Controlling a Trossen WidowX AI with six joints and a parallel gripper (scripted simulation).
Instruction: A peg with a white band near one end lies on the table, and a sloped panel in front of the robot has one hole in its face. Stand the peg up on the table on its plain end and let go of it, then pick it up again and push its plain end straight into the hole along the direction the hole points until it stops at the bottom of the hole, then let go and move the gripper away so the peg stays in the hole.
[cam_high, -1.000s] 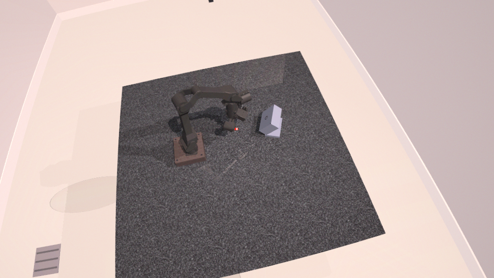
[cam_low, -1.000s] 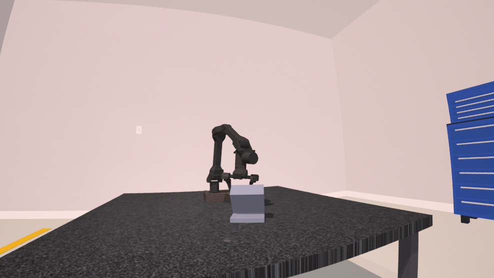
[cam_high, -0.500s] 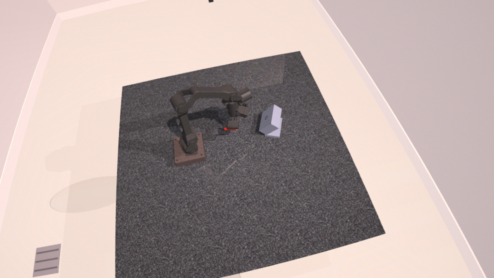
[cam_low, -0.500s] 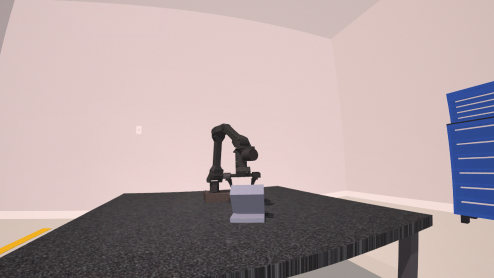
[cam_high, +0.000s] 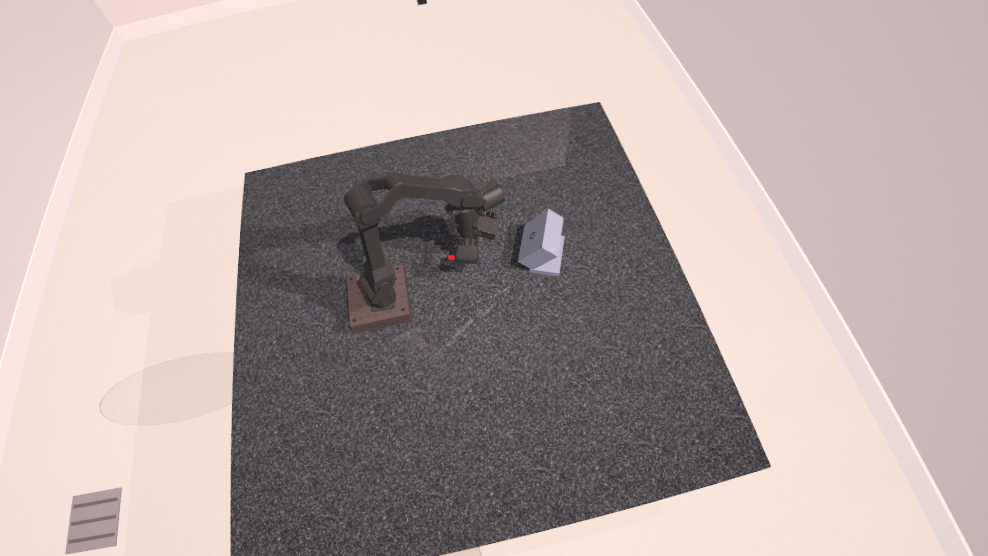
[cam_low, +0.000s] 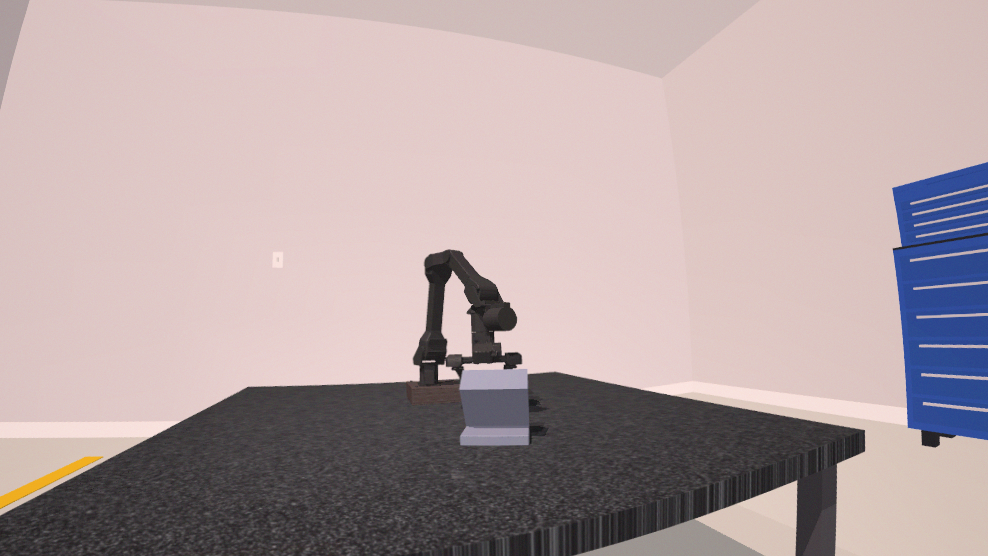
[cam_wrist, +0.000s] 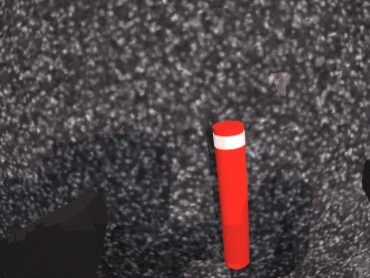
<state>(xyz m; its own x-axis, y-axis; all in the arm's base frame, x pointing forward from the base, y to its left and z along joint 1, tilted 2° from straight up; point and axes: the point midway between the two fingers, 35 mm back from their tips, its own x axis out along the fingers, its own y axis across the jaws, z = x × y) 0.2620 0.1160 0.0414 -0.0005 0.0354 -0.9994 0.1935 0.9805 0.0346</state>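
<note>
Now: the red peg 20 mm behind my gripper tip and 50 mm below it. From my gripper tip the other things lie so: grey sloped panel (190 mm ahead, 20 mm to the right, 20 mm above).
</note>
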